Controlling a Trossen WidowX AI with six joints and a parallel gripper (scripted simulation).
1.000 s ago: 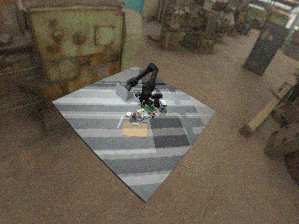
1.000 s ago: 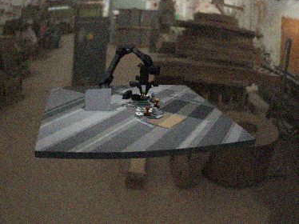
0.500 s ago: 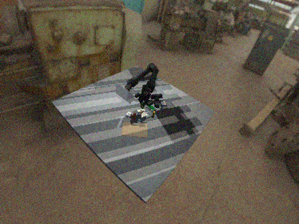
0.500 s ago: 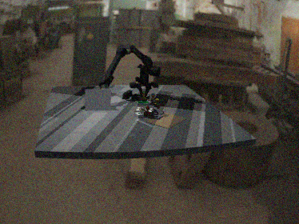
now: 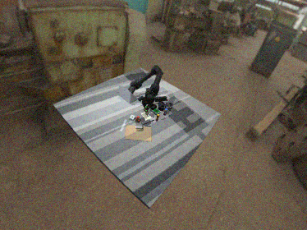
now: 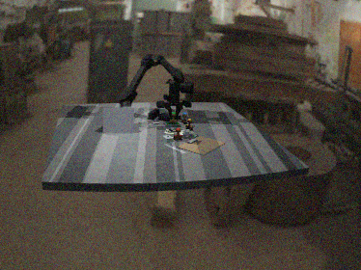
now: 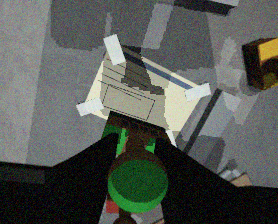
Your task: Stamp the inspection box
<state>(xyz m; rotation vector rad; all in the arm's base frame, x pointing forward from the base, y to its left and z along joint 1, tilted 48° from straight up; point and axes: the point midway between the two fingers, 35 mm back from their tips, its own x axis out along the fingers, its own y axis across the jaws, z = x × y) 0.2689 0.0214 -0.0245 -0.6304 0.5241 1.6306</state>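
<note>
Now: gripper tip 8 cm above the cream card, 1 cm to the right of it and 1 cm short of it. Round my gripper tip: grey block: 8 cm ahead, 7 cm below, 3 cm to the right; then pass stamp: right at my gripper tip; then red-knobbed stamp: 11 cm to the right, 6 cm below, 2 cm ahead.
</note>
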